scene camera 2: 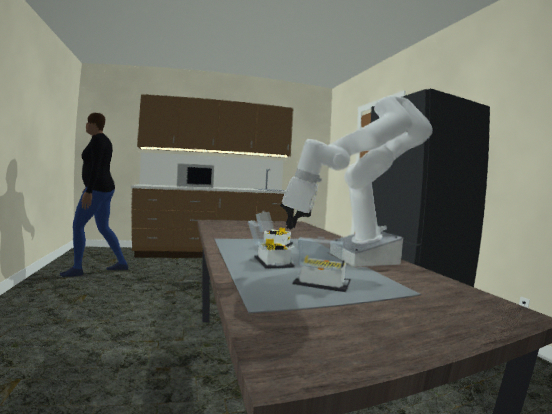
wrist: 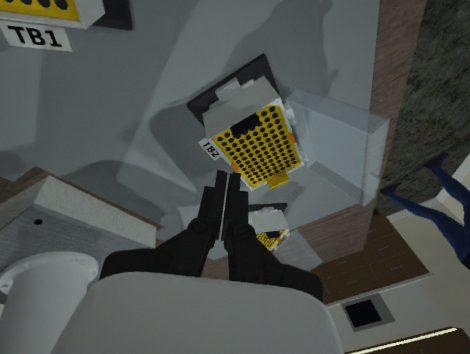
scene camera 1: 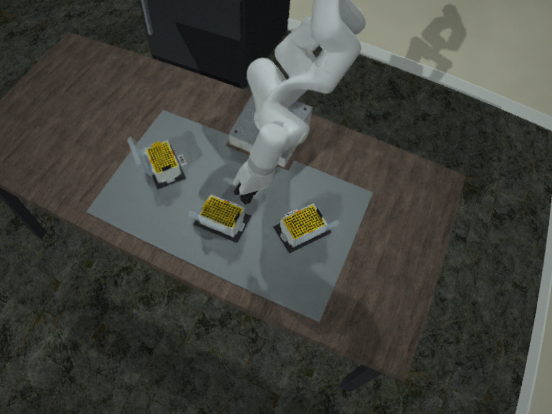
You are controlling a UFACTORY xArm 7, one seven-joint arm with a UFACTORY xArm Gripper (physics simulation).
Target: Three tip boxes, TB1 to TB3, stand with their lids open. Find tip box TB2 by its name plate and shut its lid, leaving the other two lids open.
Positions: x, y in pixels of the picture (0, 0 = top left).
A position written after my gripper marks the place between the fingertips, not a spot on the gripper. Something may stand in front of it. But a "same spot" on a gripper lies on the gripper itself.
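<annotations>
My gripper is visible to me in the wrist view, in scene camera 2, and also in scene camera 1 (244, 200). On my gripper, (wrist: 185, 254) and (scene camera 2: 298, 213) are the same spot. There is a grey mat as well, and on it (scene camera 1: 303, 280) and (scene camera 2: 279, 294) are one and the same spot.
</annotations>
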